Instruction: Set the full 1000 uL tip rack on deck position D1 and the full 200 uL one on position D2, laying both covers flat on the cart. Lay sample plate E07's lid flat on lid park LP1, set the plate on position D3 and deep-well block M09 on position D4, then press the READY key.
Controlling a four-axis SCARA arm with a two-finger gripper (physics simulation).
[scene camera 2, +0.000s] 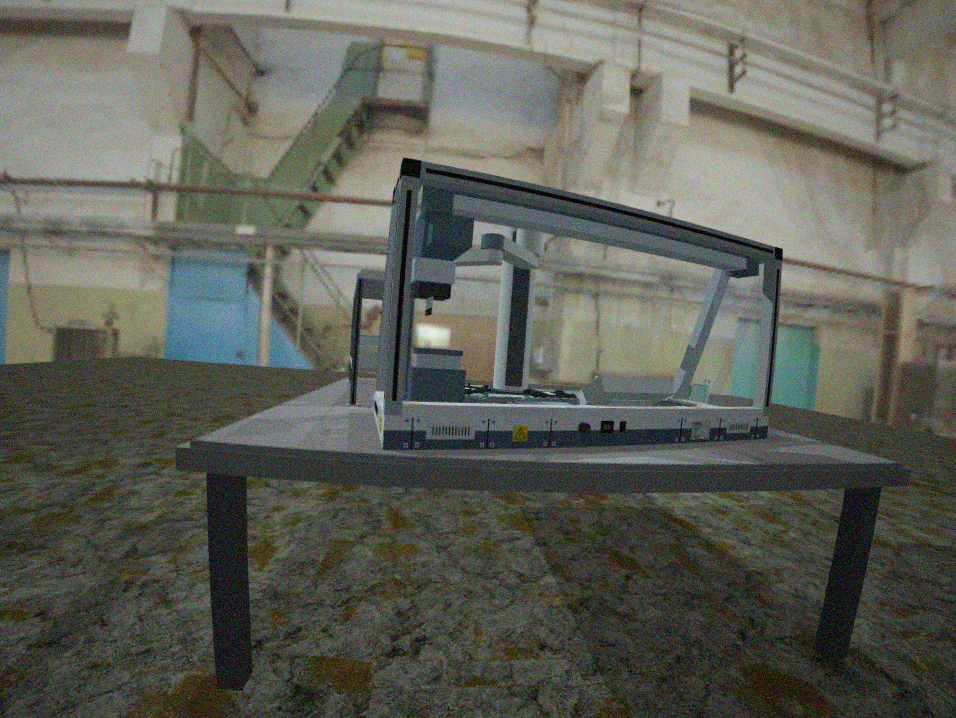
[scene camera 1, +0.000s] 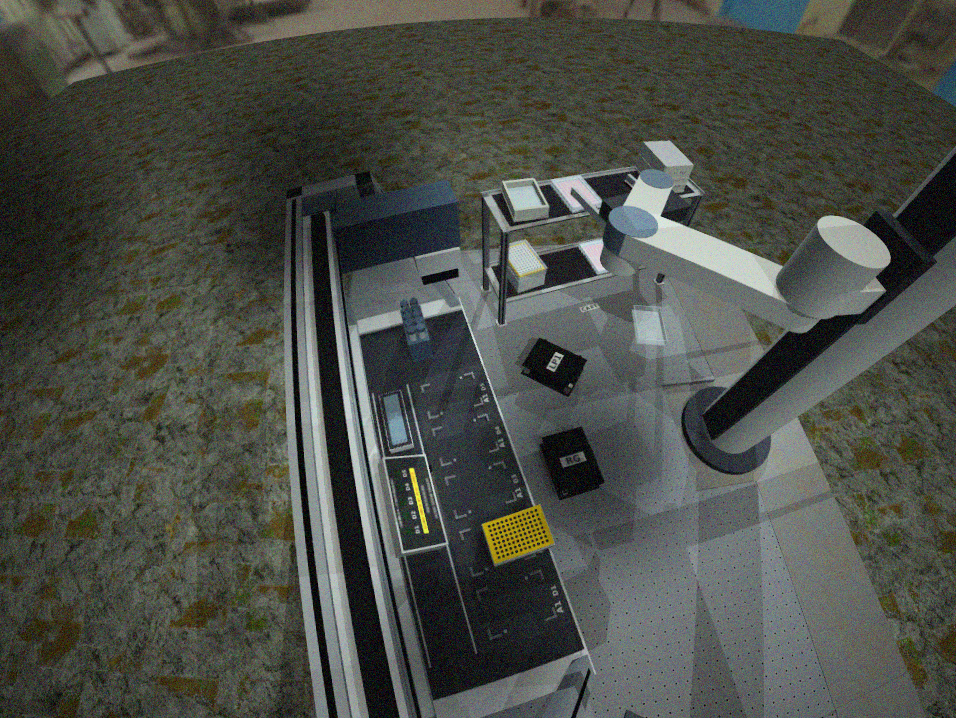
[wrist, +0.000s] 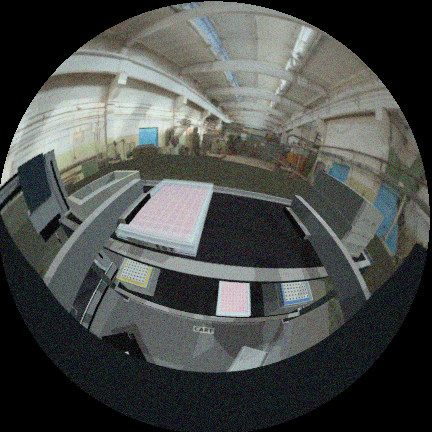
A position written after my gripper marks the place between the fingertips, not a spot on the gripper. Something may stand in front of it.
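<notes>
There's a black LP1 pad point(scene camera 1: 569, 368) that I can see from scene camera 1. My gripper point(scene camera 1: 600, 183) is in that same view, and it's holding nothing. You'd also find my gripper point(wrist: 219, 192) in the wrist view.
</notes>
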